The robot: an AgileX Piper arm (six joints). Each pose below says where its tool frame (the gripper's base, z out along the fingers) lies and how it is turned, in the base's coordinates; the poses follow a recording.
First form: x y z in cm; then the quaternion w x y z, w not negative.
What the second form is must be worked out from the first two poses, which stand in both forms.
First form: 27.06 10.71 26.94 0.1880 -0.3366 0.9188 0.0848
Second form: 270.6 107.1 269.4 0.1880 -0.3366 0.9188 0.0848
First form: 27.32 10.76 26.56 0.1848 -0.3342 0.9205 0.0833
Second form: 273.2 107.6 265.6 0.1848 -0.3342 0.9205 0.0833
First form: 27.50 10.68 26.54 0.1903 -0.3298 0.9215 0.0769
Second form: 275.0 106.8 265.4 0.1903 -0.3298 0.9215 0.0769
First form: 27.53 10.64 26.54 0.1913 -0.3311 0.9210 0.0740
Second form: 275.3 106.4 265.4 0.1913 -0.3311 0.9210 0.0740
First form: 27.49 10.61 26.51 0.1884 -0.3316 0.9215 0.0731
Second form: 274.9 106.1 265.1 0.1884 -0.3316 0.9215 0.0731
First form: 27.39 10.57 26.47 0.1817 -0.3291 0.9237 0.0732
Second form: 273.9 105.7 264.7 0.1817 -0.3291 0.9237 0.0732
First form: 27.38 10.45 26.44 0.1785 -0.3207 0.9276 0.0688
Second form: 273.8 104.5 264.4 0.1785 -0.3207 0.9276 0.0688
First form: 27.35 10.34 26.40 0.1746 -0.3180 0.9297 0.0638
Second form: 273.5 103.4 264.0 0.1746 -0.3180 0.9297 0.0638
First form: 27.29 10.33 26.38 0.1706 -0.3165 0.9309 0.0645
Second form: 272.9 103.3 263.8 0.1706 -0.3165 0.9309 0.0645
